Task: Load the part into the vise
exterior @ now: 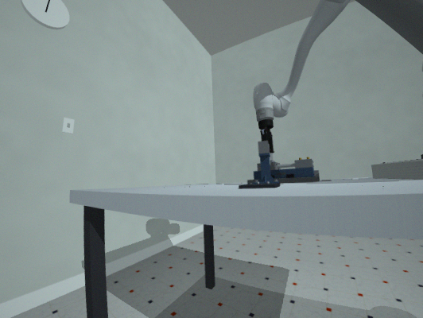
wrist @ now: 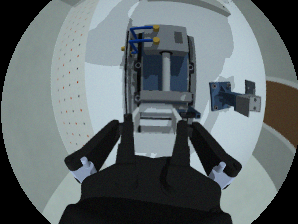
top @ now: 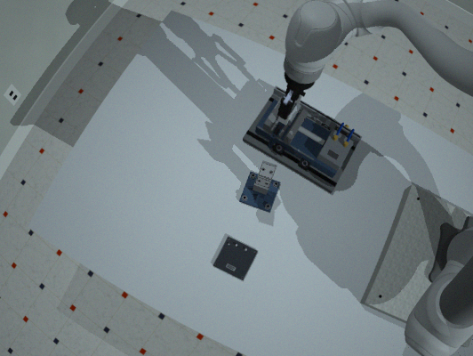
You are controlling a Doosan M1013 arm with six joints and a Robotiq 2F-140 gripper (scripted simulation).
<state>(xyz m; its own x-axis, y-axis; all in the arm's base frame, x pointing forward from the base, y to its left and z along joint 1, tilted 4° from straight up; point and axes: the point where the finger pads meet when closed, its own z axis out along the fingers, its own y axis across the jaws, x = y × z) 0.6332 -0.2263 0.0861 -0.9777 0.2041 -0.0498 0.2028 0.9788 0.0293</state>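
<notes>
Now: hand 20 mm above the part. From my hand the other things lie so: vise 80 mm below, 60 mm behind, 30 mm to the left; then air cylinder 160 mm behind, 50 mm to the left, 40 mm below.
</notes>
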